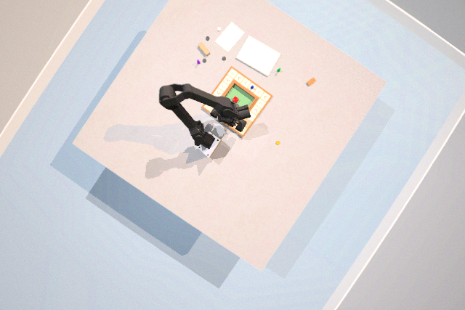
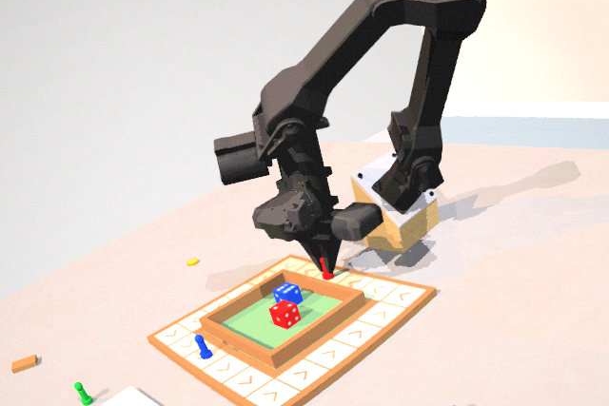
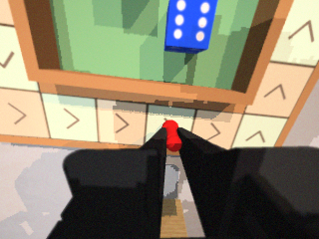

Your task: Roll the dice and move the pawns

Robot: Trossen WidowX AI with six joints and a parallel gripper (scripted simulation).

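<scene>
Right now the red pawn is 1 cm above my gripper tip. The rest, counted from my gripper tip: blue pawn 22 cm ahead, 3 cm to the right; then green tray 11 cm ahead, 2 cm below, 1 cm to the left; then yellow disc 30 cm to the right, 2 cm below, 2 cm ahead.
</scene>
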